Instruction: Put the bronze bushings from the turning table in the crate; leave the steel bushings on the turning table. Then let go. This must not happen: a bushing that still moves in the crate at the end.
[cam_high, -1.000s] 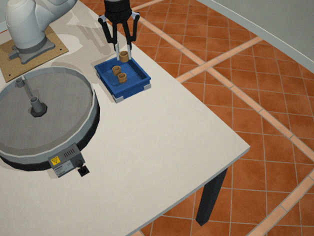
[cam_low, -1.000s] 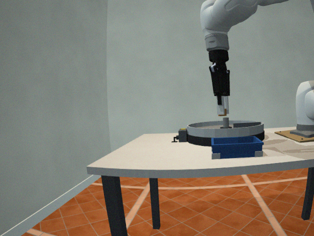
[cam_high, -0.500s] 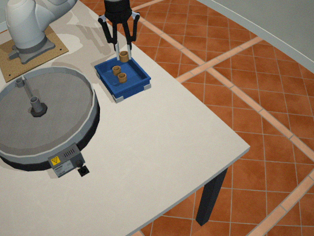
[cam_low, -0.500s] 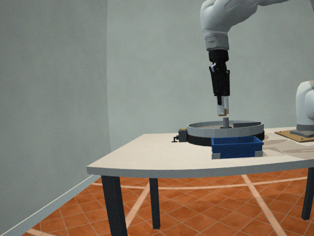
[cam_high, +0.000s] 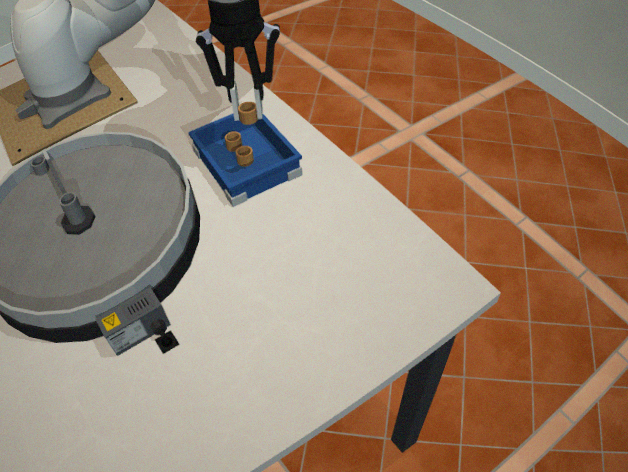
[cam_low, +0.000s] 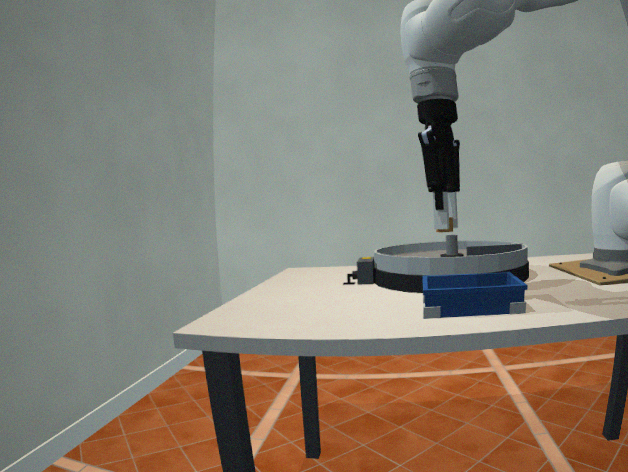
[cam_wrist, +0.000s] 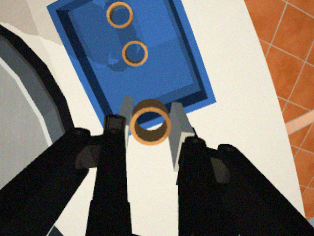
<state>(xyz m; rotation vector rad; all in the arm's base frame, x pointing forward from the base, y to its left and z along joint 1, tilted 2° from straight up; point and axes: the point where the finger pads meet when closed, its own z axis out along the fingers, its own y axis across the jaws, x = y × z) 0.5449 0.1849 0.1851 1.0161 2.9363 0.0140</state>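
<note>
My hand is 5 cm past the crate, 1 cm to the right of it and 16 cm above it.
</note>
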